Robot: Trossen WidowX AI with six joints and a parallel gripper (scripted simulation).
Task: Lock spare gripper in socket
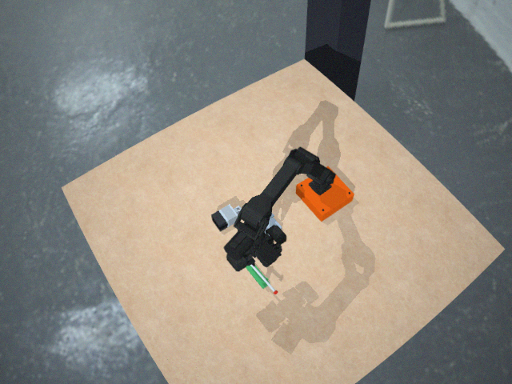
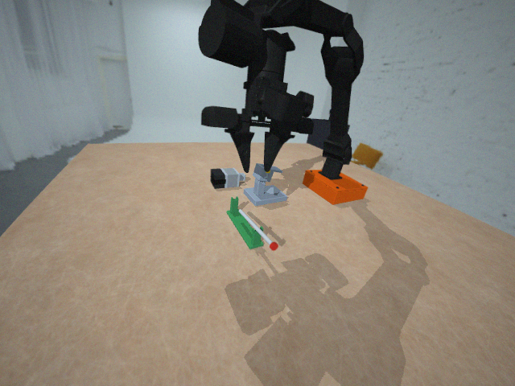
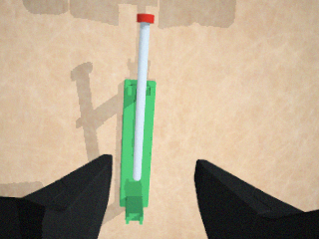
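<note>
Right now my gripper tip is 1 cm past the green cradle, 4 cm to the left of it and 13 cm above it. From my gripper tip the other things lie so: spare gripper 6 cm behind, 26 cm to the right, 13 cm below; then mount 13 cm behind, 15 cm to the right, 10 cm below.
</note>
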